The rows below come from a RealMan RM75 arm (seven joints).
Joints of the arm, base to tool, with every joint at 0 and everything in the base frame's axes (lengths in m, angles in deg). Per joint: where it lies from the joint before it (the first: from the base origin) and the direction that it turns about. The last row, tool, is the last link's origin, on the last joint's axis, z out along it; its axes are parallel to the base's.
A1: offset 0 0 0.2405 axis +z
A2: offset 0 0 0 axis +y
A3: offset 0 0 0.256 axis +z
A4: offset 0 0 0 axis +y
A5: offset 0 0 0.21 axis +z
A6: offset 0 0 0 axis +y
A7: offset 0 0 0.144 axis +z
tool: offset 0 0 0
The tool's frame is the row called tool.
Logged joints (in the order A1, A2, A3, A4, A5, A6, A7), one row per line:
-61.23 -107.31 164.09 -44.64 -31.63 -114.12 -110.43
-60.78 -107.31 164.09 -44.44 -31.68 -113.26 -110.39
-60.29 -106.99 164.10 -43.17 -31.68 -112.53 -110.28
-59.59 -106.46 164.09 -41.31 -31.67 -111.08 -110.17
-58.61 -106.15 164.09 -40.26 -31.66 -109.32 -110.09
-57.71 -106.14 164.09 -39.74 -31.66 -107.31 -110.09
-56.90 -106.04 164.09 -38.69 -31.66 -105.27 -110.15
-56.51 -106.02 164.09 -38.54 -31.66 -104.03 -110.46
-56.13 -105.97 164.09 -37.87 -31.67 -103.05 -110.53
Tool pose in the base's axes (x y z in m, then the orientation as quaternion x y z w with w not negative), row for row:
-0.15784 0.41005 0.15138 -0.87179 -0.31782 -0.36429 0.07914
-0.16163 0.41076 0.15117 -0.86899 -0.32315 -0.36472 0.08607
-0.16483 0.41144 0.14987 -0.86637 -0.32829 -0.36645 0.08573
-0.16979 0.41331 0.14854 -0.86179 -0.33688 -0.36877 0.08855
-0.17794 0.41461 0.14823 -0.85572 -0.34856 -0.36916 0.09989
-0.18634 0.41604 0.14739 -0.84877 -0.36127 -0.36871 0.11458
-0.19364 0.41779 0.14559 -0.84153 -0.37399 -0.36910 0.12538
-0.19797 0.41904 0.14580 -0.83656 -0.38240 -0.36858 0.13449
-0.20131 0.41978 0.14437 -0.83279 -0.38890 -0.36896 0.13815
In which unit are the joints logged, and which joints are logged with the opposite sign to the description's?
The joints are logged in degrees. Opposite sign: A6.
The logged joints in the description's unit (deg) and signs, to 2 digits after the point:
-61.23 -107.31 164.09 -44.64 -31.63 114.12 -110.43
-60.78 -107.31 164.09 -44.44 -31.68 113.26 -110.39
-60.29 -106.99 164.10 -43.17 -31.68 112.53 -110.28
-59.59 -106.46 164.09 -41.31 -31.67 111.08 -110.17
-58.61 -106.15 164.09 -40.26 -31.66 109.32 -110.09
-57.71 -106.14 164.09 -39.74 -31.66 107.31 -110.09
-56.90 -106.04 164.09 -38.69 -31.66 105.27 -110.15
-56.51 -106.02 164.09 -38.54 -31.66 104.03 -110.46
-56.13 -105.97 164.09 -37.87 -31.67 103.05 -110.53

